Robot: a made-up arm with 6 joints. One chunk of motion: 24 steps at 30 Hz.
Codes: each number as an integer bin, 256 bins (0 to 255) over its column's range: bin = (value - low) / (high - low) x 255, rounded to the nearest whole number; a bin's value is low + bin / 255 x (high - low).
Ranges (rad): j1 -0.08..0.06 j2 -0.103..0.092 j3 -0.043..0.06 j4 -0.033..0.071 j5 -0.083..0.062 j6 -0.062..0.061
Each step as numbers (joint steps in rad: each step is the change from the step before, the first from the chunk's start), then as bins.
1 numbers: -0.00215 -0.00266 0.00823 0.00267 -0.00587 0.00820
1 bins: 142 131 127 87 136 146
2 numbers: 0.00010 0.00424 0.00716 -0.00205 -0.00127 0.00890
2 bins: 146 140 124 76 144 147
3 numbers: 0.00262 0.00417 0.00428 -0.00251 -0.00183 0.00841
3 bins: 150 140 117 75 143 146
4 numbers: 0.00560 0.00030 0.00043 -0.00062 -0.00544 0.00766
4 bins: 156 135 108 79 136 144
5 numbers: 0.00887 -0.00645 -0.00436 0.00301 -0.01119 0.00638
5 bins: 162 126 96 88 126 142
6 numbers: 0.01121 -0.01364 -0.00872 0.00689 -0.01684 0.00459
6 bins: 166 117 85 98 116 138
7 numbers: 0.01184 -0.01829 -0.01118 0.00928 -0.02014 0.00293
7 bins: 167 111 79 104 111 135
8 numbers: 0.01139 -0.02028 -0.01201 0.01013 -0.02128 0.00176
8 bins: 166 108 77 106 109 132
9 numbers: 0.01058 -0.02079 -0.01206 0.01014 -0.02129 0.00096
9 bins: 165 108 77 106 109 131
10 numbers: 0.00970 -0.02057 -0.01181 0.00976 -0.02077 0.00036
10 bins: 163 108 77 105 109 129
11 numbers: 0.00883 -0.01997 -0.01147 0.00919 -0.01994 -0.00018
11 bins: 162 109 78 103 111 128
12 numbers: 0.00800 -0.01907 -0.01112 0.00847 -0.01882 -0.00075
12 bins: 160 110 79 102 113 127
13 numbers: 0.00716 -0.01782 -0.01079 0.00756 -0.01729 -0.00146
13 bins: 159 111 80 99 116 126
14 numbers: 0.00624 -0.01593 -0.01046 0.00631 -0.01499 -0.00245
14 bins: 157 114 81 96 120 123
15 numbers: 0.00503 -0.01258 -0.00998 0.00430 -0.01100 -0.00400
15 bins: 155 118 82 91 127 120
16 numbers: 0.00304 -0.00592 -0.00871 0.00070 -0.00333 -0.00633
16 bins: 151 127 85 83 140 115
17 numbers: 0.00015 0.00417 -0.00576 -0.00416 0.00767 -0.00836
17 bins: 146 140 92 71 159 111
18 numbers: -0.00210 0.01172 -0.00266 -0.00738 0.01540 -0.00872
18 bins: 142 150 100 63 173 110
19 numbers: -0.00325 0.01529 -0.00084 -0.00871 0.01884 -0.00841
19 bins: 140 155 104 60 179 111
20 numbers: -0.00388 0.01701 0.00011 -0.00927 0.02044 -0.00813
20 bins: 139 157 107 58 182 112
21 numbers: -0.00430 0.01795 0.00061 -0.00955 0.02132 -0.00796
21 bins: 138 158 108 57 183 112
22 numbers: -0.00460 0.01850 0.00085 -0.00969 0.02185 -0.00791
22 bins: 137 159 109 57 184 112
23 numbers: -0.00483 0.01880 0.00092 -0.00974 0.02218 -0.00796
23 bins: 137 159 109 57 185 112
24 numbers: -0.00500 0.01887 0.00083 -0.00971 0.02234 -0.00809
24 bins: 137 159 109 57 185 112
